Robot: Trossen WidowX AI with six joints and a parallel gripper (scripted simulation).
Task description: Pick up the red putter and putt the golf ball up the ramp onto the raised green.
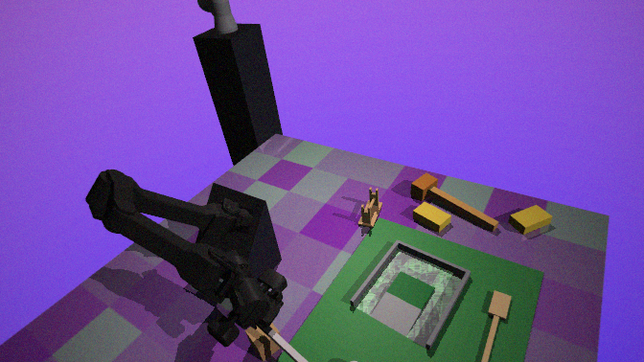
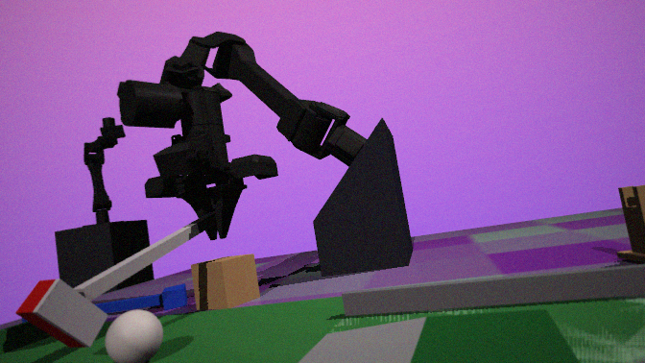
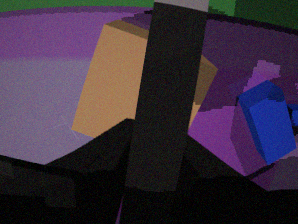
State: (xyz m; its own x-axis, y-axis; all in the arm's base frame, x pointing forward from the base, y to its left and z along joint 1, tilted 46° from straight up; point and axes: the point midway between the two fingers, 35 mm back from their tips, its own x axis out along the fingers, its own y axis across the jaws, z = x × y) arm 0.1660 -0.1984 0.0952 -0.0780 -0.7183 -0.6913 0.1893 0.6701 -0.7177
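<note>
Right now the red putter is 12 cm ahead of my gripper tip and 2 cm to the right of it. The rest, counted from my gripper tip: small wooden stand 53 cm to the left, 7 cm ahead, 5 cm below; blue mallet 21 cm to the right, 7 cm below, 4 cm behind; white golf ball 23 cm ahead, 6 cm below, 2 cm to the left.
</note>
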